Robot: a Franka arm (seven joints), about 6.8 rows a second.
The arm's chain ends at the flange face. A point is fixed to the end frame.
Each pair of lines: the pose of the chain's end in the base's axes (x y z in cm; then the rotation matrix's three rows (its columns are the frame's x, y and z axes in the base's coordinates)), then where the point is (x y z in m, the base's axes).
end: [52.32 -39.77 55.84], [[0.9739 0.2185 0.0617], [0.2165 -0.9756 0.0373], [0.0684 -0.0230 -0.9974]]
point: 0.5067 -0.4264 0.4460
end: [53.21 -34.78 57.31], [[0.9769 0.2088 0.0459], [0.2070 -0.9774 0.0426], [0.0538 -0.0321 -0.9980]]
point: 0.5135 -0.3757 0.4608
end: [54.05 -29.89 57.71], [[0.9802 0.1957 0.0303], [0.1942 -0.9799 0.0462], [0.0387 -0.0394 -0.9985]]
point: 0.5197 -0.3261 0.4650
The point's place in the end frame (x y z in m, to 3 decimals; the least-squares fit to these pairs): -0.030 0.027 0.110
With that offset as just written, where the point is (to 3 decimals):
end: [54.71 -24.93 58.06], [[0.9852 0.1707 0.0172], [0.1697 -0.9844 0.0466], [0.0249 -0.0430 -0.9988]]
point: 0.524 -0.276 0.469
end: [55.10 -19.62 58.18], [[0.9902 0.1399 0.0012], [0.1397 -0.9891 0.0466], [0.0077 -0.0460 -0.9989]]
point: 0.525 -0.222 0.470
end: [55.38 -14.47 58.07], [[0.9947 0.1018 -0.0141], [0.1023 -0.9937 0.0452], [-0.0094 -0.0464 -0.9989]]
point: 0.525 -0.170 0.470
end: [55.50 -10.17 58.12], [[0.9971 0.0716 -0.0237], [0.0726 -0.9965 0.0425], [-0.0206 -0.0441 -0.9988]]
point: 0.524 -0.126 0.471
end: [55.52 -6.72 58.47], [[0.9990 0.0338 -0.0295], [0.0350 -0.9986 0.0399], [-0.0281 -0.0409 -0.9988]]
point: 0.523 -0.091 0.475
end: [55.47 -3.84 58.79], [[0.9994 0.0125 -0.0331], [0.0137 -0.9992 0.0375], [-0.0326 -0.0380 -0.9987]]
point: 0.521 -0.062 0.478
